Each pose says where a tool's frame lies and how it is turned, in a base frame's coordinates. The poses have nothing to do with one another.
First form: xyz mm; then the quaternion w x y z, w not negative.
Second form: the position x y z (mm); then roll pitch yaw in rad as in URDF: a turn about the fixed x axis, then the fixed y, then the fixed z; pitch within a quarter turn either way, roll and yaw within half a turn. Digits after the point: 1 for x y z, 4 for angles.
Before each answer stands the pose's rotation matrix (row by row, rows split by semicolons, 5 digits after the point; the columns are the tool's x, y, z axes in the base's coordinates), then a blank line. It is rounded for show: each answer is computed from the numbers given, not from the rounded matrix.
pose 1, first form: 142.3 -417.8 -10.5 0.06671 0.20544 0.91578 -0.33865
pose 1, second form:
-0.90669 0.42146 -0.01696; 0.33110 0.68622 -0.64767; -0.26133 -0.59285 -0.76173

142.3 -417.8 -10.5 -2.4802 0.2644 2.7915
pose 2, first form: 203.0 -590.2 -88.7 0.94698 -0.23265 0.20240 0.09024
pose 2, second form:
0.90178 -0.26509 0.34135; 0.07673 0.87546 0.47716; -0.42532 -0.40410 0.80982

203.0 -590.2 -88.7 -0.4628 0.4393 0.0849
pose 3, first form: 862.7 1.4 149.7 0.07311 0.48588 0.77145 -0.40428
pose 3, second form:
-0.51715 0.80878 -0.28006; 0.69055 0.20096 -0.69481; -0.50566 -0.55272 -0.66243

862.7 1.4 149.7 -2.4462 0.5302 2.2136
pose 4, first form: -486.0 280.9 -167.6 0.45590 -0.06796 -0.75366 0.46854
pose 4, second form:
-0.57507 -0.32478 -0.75087; 0.52965 0.55170 -0.64428; 0.62351 -0.76821 -0.14525

-486.0 280.9 -167.6 -1.7577 -0.6732 2.3973
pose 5, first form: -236.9 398.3 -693.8 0.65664 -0.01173 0.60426 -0.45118
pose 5, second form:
-0.13738 0.57835 0.80414; -0.60670 0.59260 -0.52985; -0.78297 -0.56066 0.26947

-236.9 398.3 -693.8 -1.1228 0.8994 -1.7935
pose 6, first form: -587.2 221.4 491.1 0.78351 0.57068 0.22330 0.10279
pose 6, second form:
0.87914 0.09379 0.46724; 0.41594 0.32751 -0.84837; -0.23260 0.94018 0.24892

-587.2 221.4 491.1 1.3120 0.2347 0.4419
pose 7, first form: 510.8 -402.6 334.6 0.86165 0.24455 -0.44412 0.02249
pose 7, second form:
0.60450 -0.25598 -0.75436; -0.17846 0.87938 -0.44141; 0.77636 0.40146 0.48590

510.8 -402.6 334.6 0.6905 -0.8889 -0.2871
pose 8, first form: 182.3 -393.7 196.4 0.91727 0.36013 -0.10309 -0.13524
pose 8, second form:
0.94216 0.17385 -0.28653; -0.32236 0.70403 -0.63279; 0.09172 0.68856 0.71936

182.3 -393.7 196.4 0.7635 -0.0918 -0.3297
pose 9, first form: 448.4 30.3 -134.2 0.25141 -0.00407 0.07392 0.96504
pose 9, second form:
-0.87355 -0.48585 0.02931; 0.48464 -0.86266 0.14472; -0.04502 0.14063 0.98904

448.4 30.3 -134.2 0.1412 0.0450 2.6351
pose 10, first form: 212.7 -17.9 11.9 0.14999 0.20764 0.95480 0.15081
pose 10, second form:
-0.86878 0.35127 0.34905; 0.44175 0.86828 0.22570; -0.22379 0.35028 -0.90952

212.7 -17.9 11.9 2.7740 0.2257 2.6712
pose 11, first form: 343.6 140.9 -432.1 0.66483 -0.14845 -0.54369 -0.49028
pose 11, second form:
-0.07194 0.81332 -0.57735; -0.49048 0.47518 0.73050; 0.86848 0.33573 0.36473

343.6 140.9 -432.1 0.7440 -1.0521 -1.7164
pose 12, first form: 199.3 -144.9 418.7 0.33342 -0.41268 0.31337 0.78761
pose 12, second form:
-0.43705 -0.78385 -0.44109; 0.26657 -0.58126 0.76882; -0.85903 0.21843 0.46299

199.3 -144.9 418.7 0.4408 1.0334 2.5939
